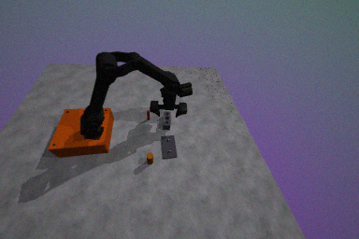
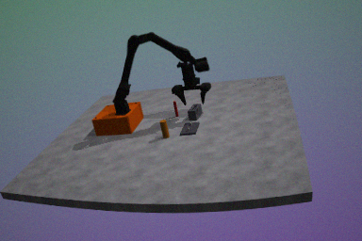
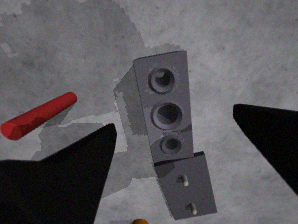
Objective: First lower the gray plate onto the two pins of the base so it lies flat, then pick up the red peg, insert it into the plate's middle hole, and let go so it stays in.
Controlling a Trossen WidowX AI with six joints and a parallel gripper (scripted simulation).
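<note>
The gray plate is 30 mm below my gripper tip. From my gripper tip the other things lie so: red peg (110 mm behind, 10 mm to the left, 20 mm below); orange cylinder (60 mm behind, 230 mm to the right, 20 mm below); dark base (20 mm ahead, 150 mm to the right, 60 mm below).
</note>
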